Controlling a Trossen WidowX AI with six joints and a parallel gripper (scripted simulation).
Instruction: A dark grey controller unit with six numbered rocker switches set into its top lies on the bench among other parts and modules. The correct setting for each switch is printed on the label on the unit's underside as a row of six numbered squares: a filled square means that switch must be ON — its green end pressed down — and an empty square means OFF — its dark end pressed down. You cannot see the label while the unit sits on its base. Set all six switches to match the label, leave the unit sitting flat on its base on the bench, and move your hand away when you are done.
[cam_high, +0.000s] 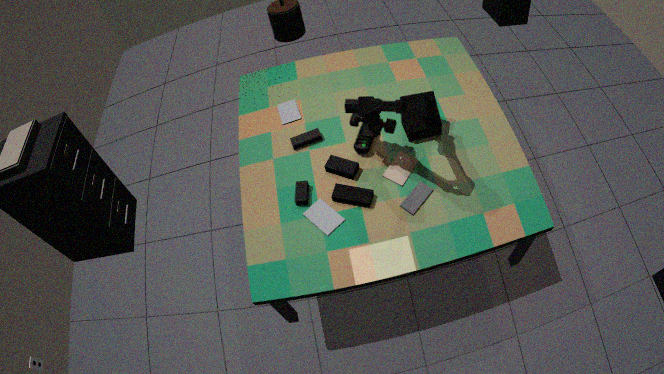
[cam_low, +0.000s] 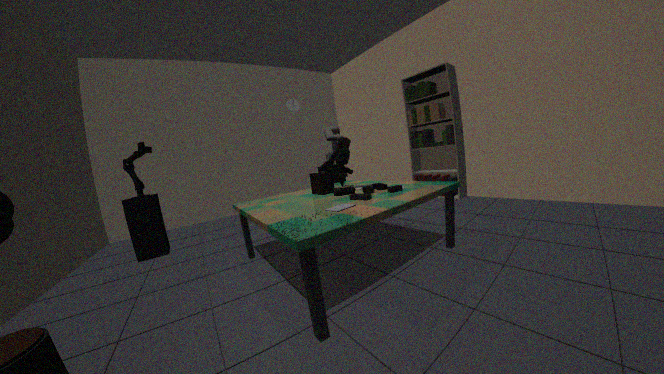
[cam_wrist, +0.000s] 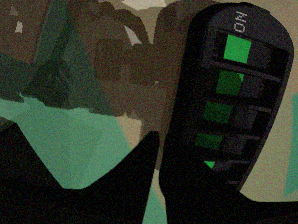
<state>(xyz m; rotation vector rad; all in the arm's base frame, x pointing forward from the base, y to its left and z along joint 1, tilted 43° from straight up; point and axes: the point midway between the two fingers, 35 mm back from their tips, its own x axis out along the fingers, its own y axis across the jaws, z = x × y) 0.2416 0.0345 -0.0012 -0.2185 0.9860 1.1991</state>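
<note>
Right now the module is 170 mm ahead of my gripper tip, 90 mm to the left of it and 40 mm below it.
</note>
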